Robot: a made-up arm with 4 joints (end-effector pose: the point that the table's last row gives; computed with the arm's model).
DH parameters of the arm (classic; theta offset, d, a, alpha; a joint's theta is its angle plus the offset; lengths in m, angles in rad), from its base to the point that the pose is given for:
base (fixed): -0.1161 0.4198 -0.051 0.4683
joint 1: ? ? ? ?
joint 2: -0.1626 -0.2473 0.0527 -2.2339
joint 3: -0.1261 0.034 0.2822 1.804
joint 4: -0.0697 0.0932 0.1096 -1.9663
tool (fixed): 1.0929 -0.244 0 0
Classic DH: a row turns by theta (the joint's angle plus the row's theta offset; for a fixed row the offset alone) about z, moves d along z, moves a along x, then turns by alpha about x.
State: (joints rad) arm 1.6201 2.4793 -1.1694 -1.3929
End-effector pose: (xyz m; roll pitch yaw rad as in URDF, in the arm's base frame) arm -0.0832 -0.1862 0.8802 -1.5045 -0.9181 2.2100
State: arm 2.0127 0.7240 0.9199 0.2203
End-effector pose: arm 0.1822 0.2162 0.9451 -1.5082 0.9998 1.2971
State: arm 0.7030 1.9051 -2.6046 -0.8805
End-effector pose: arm 0.0671 -0.2343 0.7359 2.2720 -0.7771 -2.3844
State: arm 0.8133 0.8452 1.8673 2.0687
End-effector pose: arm 0.3692 0.2816 0.6486 -1.0958 -0.0356 2.1620
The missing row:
joint 1: -1.2722 0.5706 -0.0792 0.7805
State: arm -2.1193 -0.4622 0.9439 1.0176
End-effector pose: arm -0.2565 0.1523 0.4001 0.6407 1.2930 -1.0743
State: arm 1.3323 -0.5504 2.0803 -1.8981
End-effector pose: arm -0.0321 -0.0205 0.6478 1.7588 -1.0806 -2.1322
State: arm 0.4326 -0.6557 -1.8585 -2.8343
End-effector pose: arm 0.2000 0.0694 1.0351 1.8520 1.0223 -0.6575
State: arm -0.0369 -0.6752 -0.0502 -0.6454
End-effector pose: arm -0.2628 -0.2196 0.7662 2.8303 0.6748 1.8585
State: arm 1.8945 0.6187 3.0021 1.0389
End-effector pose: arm -0.3795 -0.0896 0.3226 0.3951 -0.0798 -2.5767
